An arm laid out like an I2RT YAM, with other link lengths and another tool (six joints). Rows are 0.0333 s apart.
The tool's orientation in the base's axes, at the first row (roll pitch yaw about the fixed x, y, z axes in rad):
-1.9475, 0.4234, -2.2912
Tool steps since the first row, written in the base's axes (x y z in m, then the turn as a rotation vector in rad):
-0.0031, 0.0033, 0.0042, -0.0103, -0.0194, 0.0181
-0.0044, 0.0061, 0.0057, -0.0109, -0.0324, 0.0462
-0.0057, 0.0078, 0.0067, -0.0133, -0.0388, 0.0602
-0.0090, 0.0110, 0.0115, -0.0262, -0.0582, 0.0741
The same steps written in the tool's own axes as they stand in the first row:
-0.0021, -0.0017, -0.0055, 0.0121, -0.0254, -0.0046
-0.0039, -0.0015, -0.0085, 0.0098, -0.0561, -0.0080
-0.0047, -0.0014, -0.0107, 0.0099, -0.0713, -0.0114
-0.0068, -0.0037, -0.0165, 0.0252, -0.0930, -0.0167

